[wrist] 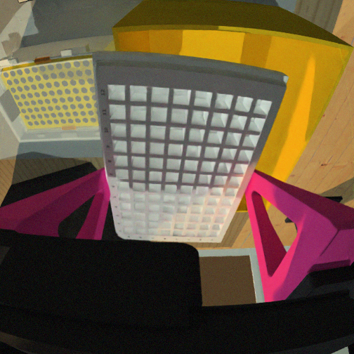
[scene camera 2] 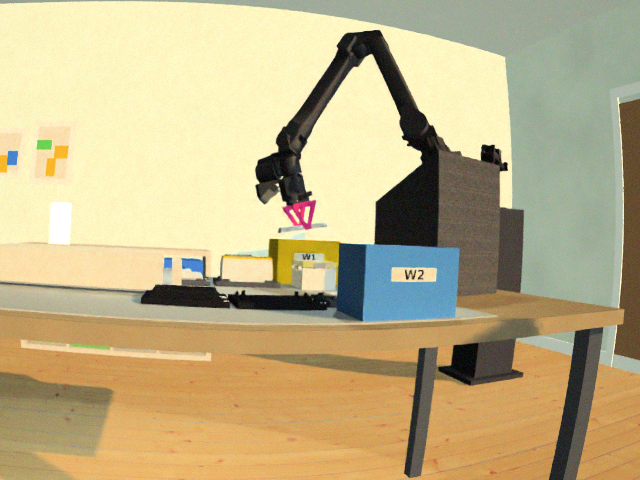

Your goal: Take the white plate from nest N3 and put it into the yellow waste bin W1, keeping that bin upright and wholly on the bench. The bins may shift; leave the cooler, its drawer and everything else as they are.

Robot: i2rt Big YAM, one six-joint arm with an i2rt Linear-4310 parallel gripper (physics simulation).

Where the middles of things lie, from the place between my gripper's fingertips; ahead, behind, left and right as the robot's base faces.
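Black nest N3 (scene camera 2: 267, 302): 17 cm ahead of my hand, 48 cm to the left, 14 cm below. Yellow tip rack (scene camera 2: 237, 267): from my hand, 9 cm to the left, 17 cm ahead, 11 cm below. Pale box (scene camera 2: 304, 276): 11 cm below my hand, 12 cm to the left. Yellow waste bin W1 (scene camera 2: 282, 251): my hand 3 cm to the left of it, 1 cm past it, 9 cm above it. By their middles, of the things named here, nearest to my hand: the yellow waste bin W1.
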